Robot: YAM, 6 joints.
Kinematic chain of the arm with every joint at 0, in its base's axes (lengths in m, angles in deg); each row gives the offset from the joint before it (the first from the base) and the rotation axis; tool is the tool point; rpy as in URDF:
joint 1: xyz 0 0 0.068 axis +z
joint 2: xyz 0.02 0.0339 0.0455 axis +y
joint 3: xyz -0.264 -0.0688 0 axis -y
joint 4: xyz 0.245 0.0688 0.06 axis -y
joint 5: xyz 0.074 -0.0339 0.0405 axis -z
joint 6: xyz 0.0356 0 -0.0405 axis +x
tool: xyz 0 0 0 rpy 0 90 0
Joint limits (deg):
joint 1: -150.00..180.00
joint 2: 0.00..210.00
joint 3: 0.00..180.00
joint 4: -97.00..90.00
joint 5: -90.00..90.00
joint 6: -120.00..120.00
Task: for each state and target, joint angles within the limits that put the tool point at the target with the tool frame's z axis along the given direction. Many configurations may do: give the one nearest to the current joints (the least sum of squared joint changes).
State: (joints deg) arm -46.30 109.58 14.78 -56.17 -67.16 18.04
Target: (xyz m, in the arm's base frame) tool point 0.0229 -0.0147 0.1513 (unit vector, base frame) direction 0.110 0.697 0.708
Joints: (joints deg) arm -64.35 139.45 4.71 -95.91 -23.65 18.04
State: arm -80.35 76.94 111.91 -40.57 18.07 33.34
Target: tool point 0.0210 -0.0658 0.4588 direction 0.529 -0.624 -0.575
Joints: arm -87.15 50.27 93.61 -84.86 -29.83 33.34
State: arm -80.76 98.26 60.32 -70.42 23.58 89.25
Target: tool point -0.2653 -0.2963 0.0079 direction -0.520 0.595 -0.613
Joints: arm -127.86 143.54 87.78 -48.04 50.86 89.25
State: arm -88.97 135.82 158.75 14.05 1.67 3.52
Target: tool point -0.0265 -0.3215 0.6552 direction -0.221 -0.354 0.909
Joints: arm -93.45 127.36 179.85 15.54 11.49 3.52
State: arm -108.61 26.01 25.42 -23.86 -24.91 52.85
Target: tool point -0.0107 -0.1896 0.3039 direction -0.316 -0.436 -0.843
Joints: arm -89.82 61.45 60.11 -61.37 18.50 52.85
